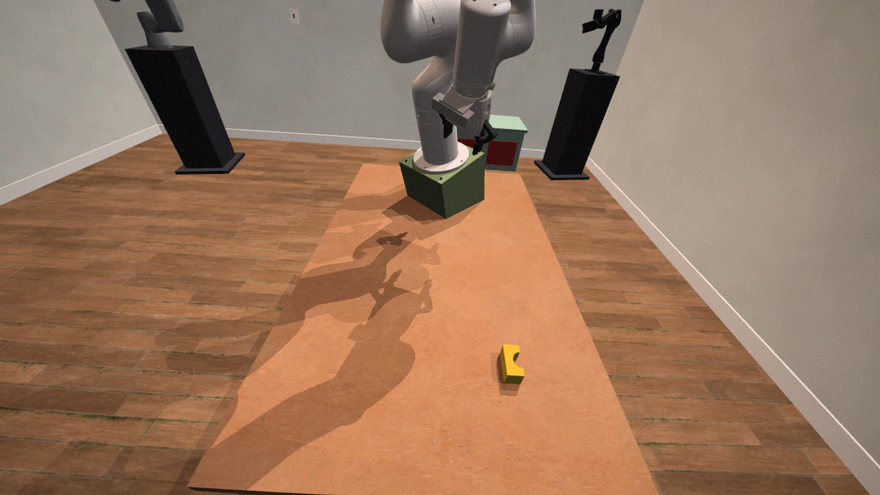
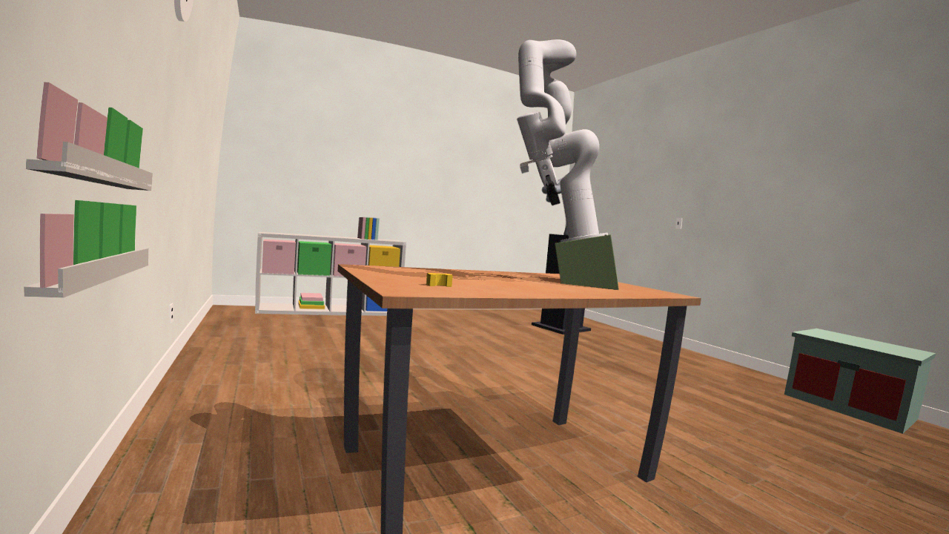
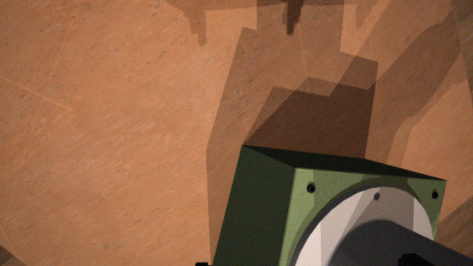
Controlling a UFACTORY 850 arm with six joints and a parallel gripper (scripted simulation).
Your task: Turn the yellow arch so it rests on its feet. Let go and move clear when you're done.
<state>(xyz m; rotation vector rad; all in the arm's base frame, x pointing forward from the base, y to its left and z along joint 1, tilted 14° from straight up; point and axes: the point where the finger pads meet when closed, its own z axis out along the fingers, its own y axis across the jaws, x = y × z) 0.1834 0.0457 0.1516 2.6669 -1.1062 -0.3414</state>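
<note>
Now: the yellow arch 47 cm ahead of my hand, 3 cm to the left of it and 28 cm below it.
</note>
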